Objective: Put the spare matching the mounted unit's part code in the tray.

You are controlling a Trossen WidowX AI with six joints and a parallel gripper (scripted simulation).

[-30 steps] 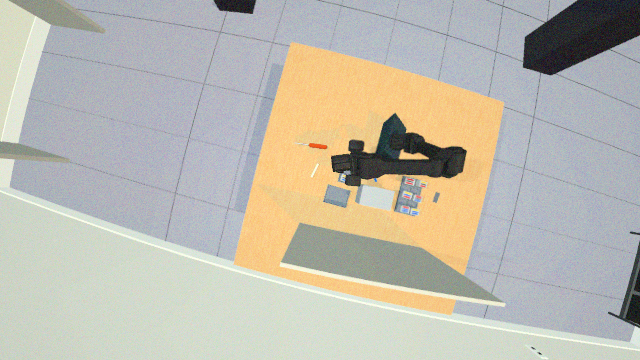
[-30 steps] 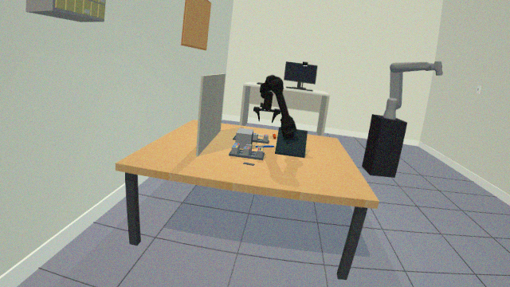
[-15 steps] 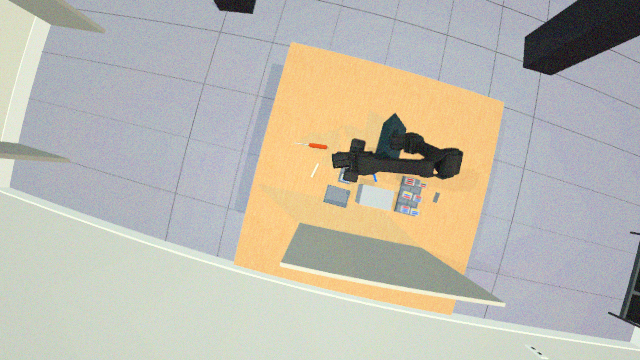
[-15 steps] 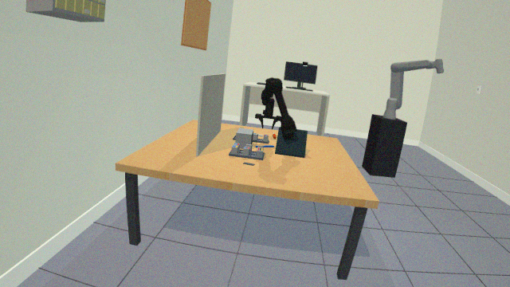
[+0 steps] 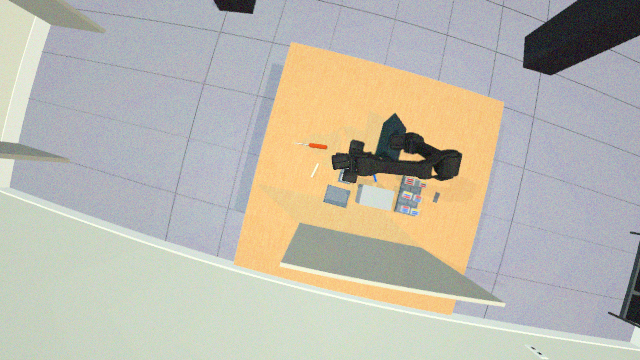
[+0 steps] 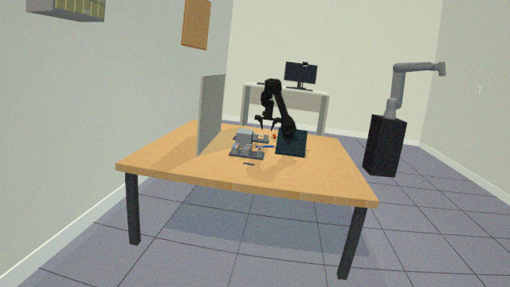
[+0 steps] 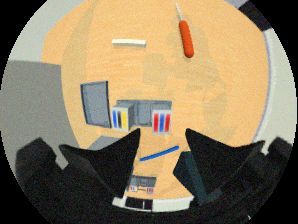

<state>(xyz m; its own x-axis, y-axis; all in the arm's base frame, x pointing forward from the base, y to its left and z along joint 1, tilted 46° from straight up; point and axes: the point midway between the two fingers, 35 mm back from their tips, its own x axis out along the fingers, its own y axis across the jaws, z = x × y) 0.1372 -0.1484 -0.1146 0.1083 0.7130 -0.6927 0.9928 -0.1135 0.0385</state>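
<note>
Now: gripper tip 18 cm short of the grey tray, 3 cm to the left of it and 8 cm above it. From my gripper tip the other things lie so: blue pen (14 cm to the left, 8 cm below); mounted unit (14 cm ahead, 17 cm to the left, 3 cm below); upright grey panel (37 cm ahead, 15 cm to the left, 14 cm above).
</note>
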